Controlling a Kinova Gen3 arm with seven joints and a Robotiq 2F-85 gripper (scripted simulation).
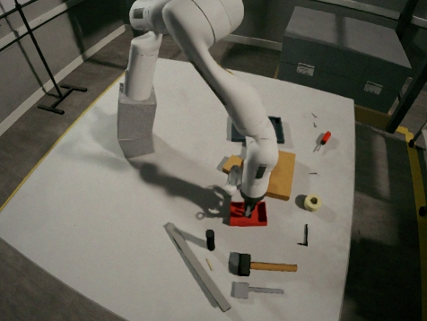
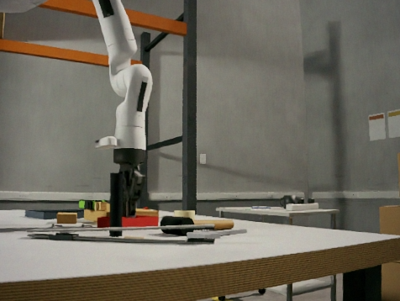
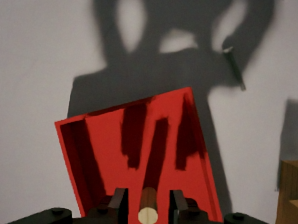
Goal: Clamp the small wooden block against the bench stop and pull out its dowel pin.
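Right now the dowel pin is 20 mm below my hand. Round my hand: pale wooden block 10 mm ahead, 180 mm to the left; wooden bench board 60 mm ahead, 190 mm to the left, 20 mm below; red tray 40 mm below.
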